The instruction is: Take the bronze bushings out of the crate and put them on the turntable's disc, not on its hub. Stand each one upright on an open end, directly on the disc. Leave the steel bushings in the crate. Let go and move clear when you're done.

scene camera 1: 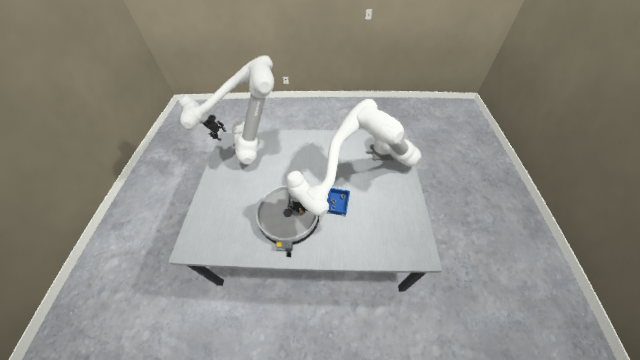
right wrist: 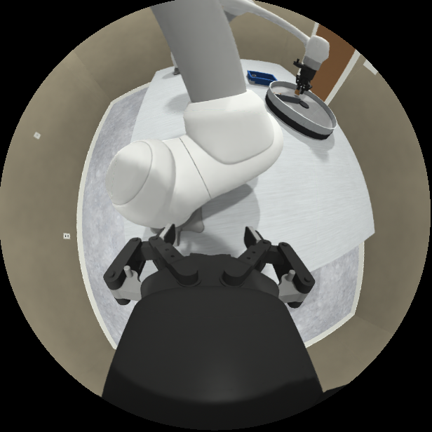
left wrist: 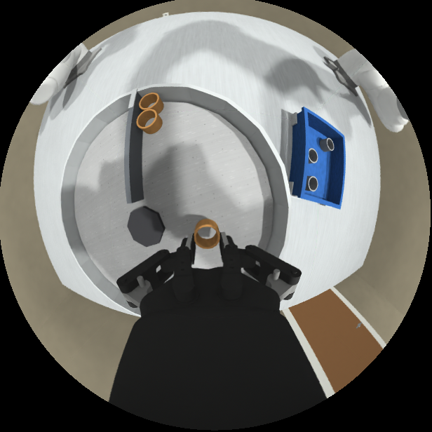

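Note:
My left gripper (left wrist: 206, 239) is shut on a bronze bushing (left wrist: 207, 233) (scene camera 1: 301, 211) and holds it upright over the turntable's disc (left wrist: 220, 165) (scene camera 1: 280, 225), to the right of the dark hub (left wrist: 145, 226) (scene camera 1: 288, 213) in the left wrist view. Whether it touches the disc I cannot tell. Two bronze bushings (left wrist: 151, 103) (left wrist: 149, 121) stand upright on the disc near the rim, close together beside the divider. Three steel bushings (left wrist: 327, 144) (left wrist: 313, 155) (left wrist: 313, 183) are in the blue crate (left wrist: 342, 172) (scene camera 1: 348, 202) (right wrist: 262, 78). My right gripper (right wrist: 209, 232) (scene camera 1: 221, 133) is open and empty, far from the turntable.
A raised rim (left wrist: 281, 200) (scene camera 1: 258, 218) surrounds the disc. A straight dark divider (left wrist: 134, 160) runs from the rim toward the hub. A small box with a yellow top (scene camera 1: 279, 245) is at the turntable's front. The crate stands close beside the rim on the table (scene camera 1: 380, 235).

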